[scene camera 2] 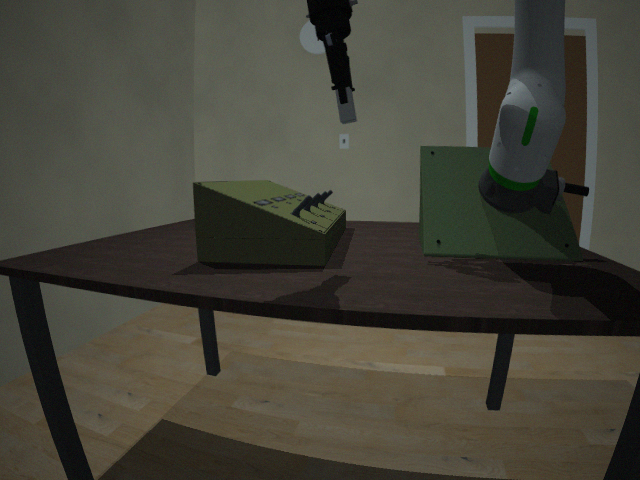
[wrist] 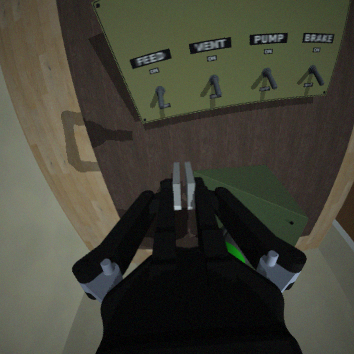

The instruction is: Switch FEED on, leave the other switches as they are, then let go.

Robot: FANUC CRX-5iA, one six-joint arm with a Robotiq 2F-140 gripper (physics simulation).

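Frame: origin at the arm's base, x ahead, y left, z up, level; metres.
Seen in the pictures: gripper, fingertip midpoint: (scene camera 2: 348, 121) (wrist: 181, 171); arm's base, origin of the base link: (scene camera 2: 508, 189).
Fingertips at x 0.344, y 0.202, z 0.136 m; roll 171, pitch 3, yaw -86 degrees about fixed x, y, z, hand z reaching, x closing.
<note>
Pixels of each thing's middle, then the offset from my fingertips to it. Level surfaces: height alone.
- olive switch console, body centre: (scene camera 2: 284, 218) (wrist: 232, 44) dz -0.218, dx +0.206, dy -0.104 m
- FEED lever, body centre: (scene camera 2: 302, 204) (wrist: 160, 98) dz -0.169, dx +0.082, dy +0.051 m
- VENT lever, body centre: (wrist: 216, 86) (scene camera 2: 313, 201) dz -0.169, dx +0.110, dy -0.066 m
- PUMP lever, body centre: (wrist: 270, 79) dz -0.169, dx +0.138, dy -0.182 m
- BRAKE lever, body centre: (wrist: 317, 76) dz -0.169, dx +0.166, dy -0.299 m
- table, its level: dz -0.277 m
The olive switch console (scene camera 2: 258, 237) (wrist: 240, 15) stands on the table, its sloped panel carrying four levers. The FEED lever (wrist: 160, 96) is at the left end in the wrist view, pointing down toward its lower label, away from ON. The VENT lever (wrist: 215, 86), PUMP lever (wrist: 270, 79) and BRAKE lever (wrist: 317, 75) also point down, away from their ON labels. My gripper (scene camera 2: 346, 109) (wrist: 181, 171) is shut, with a narrow gap between its pads and nothing seen between them. It hangs high above the table, to the right of the console and apart from the levers in the scene view.
A green wedge-shaped block (scene camera 2: 454, 206) (wrist: 255, 195) stands on the table (scene camera 2: 382, 294) (wrist: 175, 142), right of the console in the scene view. A grey arm section (scene camera 2: 532, 113) with green bands is in front of it. The gripper's shadow lies on the table's near side.
</note>
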